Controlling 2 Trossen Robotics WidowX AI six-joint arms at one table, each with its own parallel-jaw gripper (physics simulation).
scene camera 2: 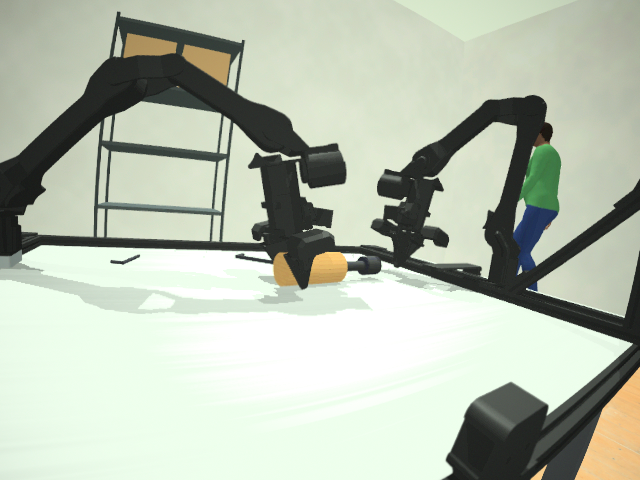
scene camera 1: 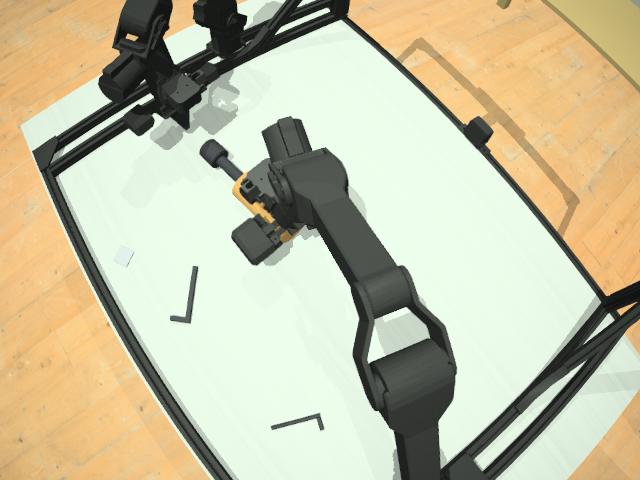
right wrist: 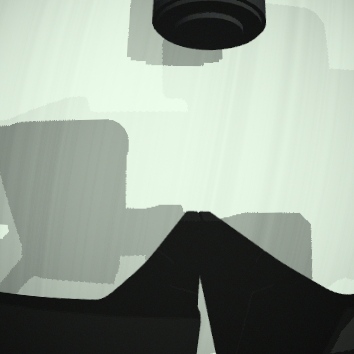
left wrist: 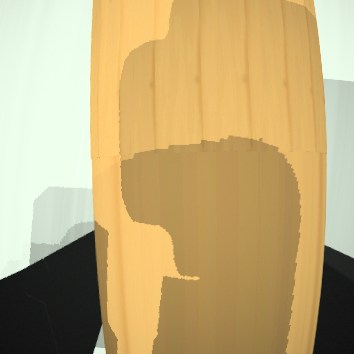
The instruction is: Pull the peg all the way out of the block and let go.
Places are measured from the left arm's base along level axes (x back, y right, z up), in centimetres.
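Pixels of known places: left gripper, fingertip midpoint: [scene camera 2: 295, 283] [scene camera 1: 280, 223] [left wrist: 197, 237]; right gripper, fingertip midpoint: [scene camera 2: 395, 267] [scene camera 1: 186, 128] [right wrist: 196, 222]; right arm's base, origin of the base link: [scene camera 2: 500, 284] [scene camera 1: 225, 44].
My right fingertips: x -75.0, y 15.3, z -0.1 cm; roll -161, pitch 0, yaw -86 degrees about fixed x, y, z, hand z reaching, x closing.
Note:
Ahead of a thing's pixels: the offset from my right fingertips to its top centre. "spot": to the spot under its first point.
The orange wooden cylinder block {dx +23.1, dy +1.4, dz +3.8 cm} [scene camera 1: 239, 190] [scene camera 2: 330, 267] [left wrist: 210, 100] lies on its side on the table. The dark peg {dx +12.8, dy +0.7, dz +2.8 cm} [scene camera 1: 212, 153] [scene camera 2: 369, 265] [right wrist: 210, 22] sticks out of its end, with its wide head and a stretch of thinner shaft showing. My left gripper [scene camera 2: 292, 268] [left wrist: 197, 237] is shut on the block, a finger on each side; its arm covers much of the block in scene camera 1. My right gripper [scene camera 1: 187, 126] [scene camera 2: 398, 263] [right wrist: 196, 222] is shut and empty, its tips together, a short way beyond the peg's head and apart from it.
Two dark L-shaped bars {dx +25.0, dy -18.5, dz -1.1 cm} [scene camera 1: 192, 297] {dx +53.1, dy -18.7, dz -1.3 cm} [scene camera 1: 297, 421] and a small pale square {spot: dx +12.7, dy -23.3, dz -1.5 cm} [scene camera 1: 123, 256] lie on the table. A black frame [scene camera 1: 129, 330] runs along the table's edges. A shelf rack [scene camera 2: 162, 149] and a person in green [scene camera 2: 543, 175] are behind.

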